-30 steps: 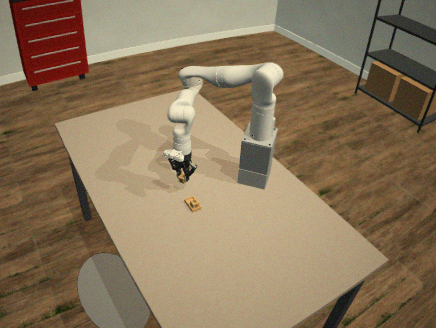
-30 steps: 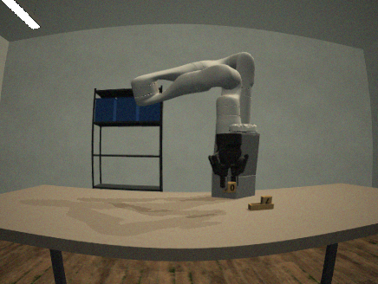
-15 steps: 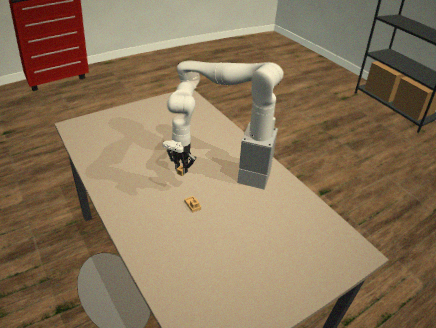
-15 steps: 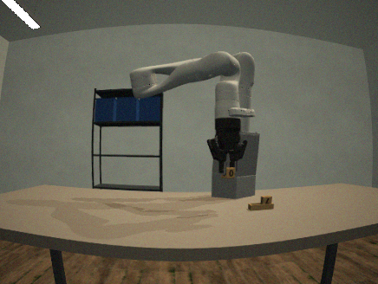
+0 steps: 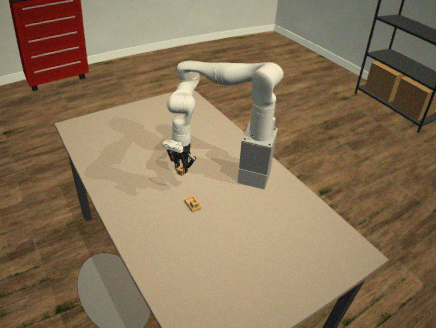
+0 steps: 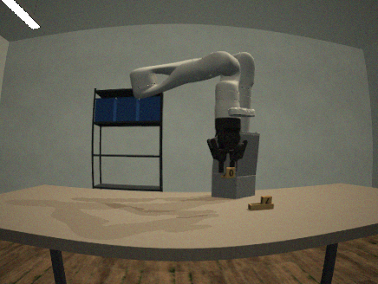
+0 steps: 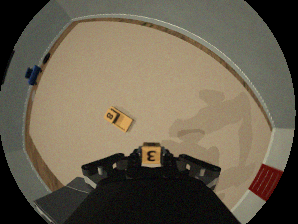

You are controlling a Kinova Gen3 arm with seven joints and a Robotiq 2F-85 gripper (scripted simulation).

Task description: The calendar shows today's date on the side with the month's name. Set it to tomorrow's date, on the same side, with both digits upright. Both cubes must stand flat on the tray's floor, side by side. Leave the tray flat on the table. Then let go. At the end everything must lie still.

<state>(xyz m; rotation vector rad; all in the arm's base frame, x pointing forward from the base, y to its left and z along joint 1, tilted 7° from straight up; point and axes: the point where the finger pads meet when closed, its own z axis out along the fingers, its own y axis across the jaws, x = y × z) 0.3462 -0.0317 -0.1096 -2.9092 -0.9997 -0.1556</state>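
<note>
Now: hand 120 mm above the wooden calendar tray, 110 mm to the right of it and 20 mm past it.
</note>
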